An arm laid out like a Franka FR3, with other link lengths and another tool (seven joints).
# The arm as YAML. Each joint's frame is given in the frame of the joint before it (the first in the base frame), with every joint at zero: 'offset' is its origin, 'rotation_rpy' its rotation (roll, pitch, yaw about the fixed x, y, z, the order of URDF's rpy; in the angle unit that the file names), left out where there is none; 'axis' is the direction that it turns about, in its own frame. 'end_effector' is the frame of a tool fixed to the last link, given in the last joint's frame.
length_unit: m
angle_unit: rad
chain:
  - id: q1
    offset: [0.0, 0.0, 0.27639]
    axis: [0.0, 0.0, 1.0]
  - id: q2
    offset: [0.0, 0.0, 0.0]
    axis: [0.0, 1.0, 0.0]
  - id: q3
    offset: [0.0, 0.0, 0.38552]
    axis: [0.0, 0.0, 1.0]
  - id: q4
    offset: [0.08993, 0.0, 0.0]
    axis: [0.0, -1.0, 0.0]
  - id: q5
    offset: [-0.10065, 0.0, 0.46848]
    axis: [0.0, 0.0, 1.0]
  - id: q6
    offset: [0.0, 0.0, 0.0]
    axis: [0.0, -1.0, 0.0]
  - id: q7
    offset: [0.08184, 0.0, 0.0]
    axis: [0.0, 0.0, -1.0]
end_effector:
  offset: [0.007, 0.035, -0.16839]
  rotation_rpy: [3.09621, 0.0, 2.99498]
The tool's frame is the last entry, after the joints.
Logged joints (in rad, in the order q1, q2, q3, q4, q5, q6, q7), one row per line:
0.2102 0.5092 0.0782 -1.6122 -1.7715 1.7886 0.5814
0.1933 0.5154 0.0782 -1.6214 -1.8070 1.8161 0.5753
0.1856 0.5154 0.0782 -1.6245 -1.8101 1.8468 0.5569
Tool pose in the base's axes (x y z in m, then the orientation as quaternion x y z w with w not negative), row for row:
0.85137 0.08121 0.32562 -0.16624 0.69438 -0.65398 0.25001
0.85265 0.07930 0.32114 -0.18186 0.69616 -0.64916 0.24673
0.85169 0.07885 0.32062 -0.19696 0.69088 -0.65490 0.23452
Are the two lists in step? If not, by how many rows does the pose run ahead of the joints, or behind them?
The pose runs 1 row ahead of the joints: the pose in row i belongs to the joints in row i + 1.
